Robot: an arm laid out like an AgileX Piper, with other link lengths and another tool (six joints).
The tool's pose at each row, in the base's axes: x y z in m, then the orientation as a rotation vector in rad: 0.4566, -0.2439, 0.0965, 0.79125, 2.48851, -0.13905; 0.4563, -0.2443, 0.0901, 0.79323, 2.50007, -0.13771; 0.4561, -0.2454, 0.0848, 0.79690, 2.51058, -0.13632; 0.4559, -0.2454, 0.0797, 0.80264, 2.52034, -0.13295; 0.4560, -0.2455, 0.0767, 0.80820, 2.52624, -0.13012; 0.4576, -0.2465, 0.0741, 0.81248, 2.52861, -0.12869
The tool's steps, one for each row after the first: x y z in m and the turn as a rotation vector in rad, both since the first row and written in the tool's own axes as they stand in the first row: 0.0033, -0.0009, 0.0055, 0.00186, 0.01145, -0.00139; 0.0055, -0.0022, 0.0102, 0.00393, 0.02239, -0.00137; 0.0083, -0.0026, 0.0145, 0.00506, 0.03355, 0.00058; 0.0097, -0.0028, 0.0171, 0.00575, 0.04100, 0.00328; 0.0094, -0.0029, 0.0203, 0.00638, 0.04460, 0.00576
